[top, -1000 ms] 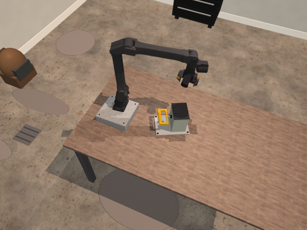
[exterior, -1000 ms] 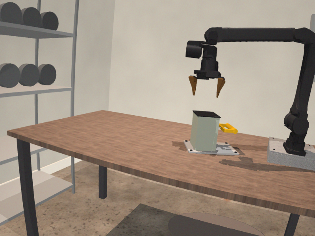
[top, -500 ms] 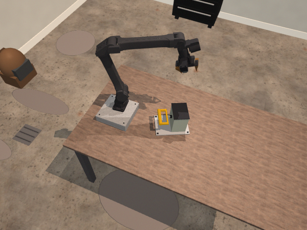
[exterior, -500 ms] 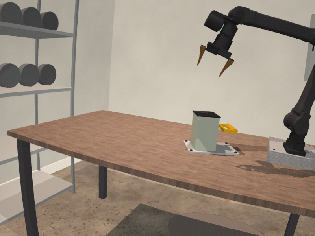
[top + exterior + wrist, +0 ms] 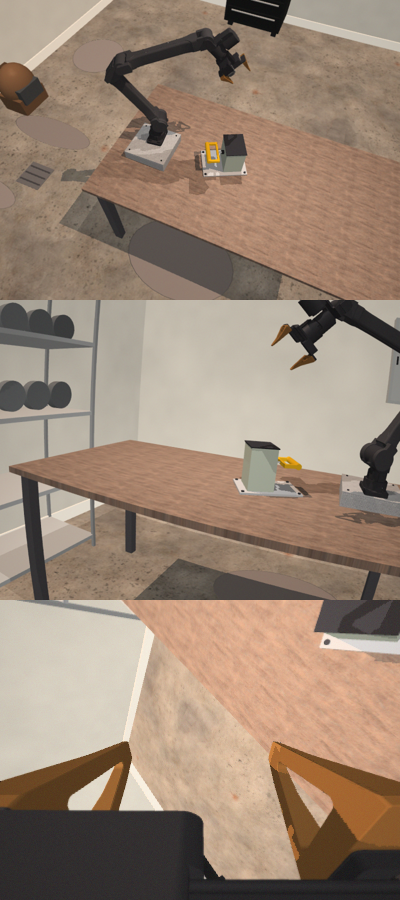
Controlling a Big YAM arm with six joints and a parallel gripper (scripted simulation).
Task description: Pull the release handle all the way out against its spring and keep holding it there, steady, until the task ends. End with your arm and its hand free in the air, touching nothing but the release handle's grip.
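The release handle is 38 cm below my hand, 18 cm to the right of it and 2 cm behind it. Round my hand: white baseplate (48 cm below, 17 cm to the right, 2 cm ahead).
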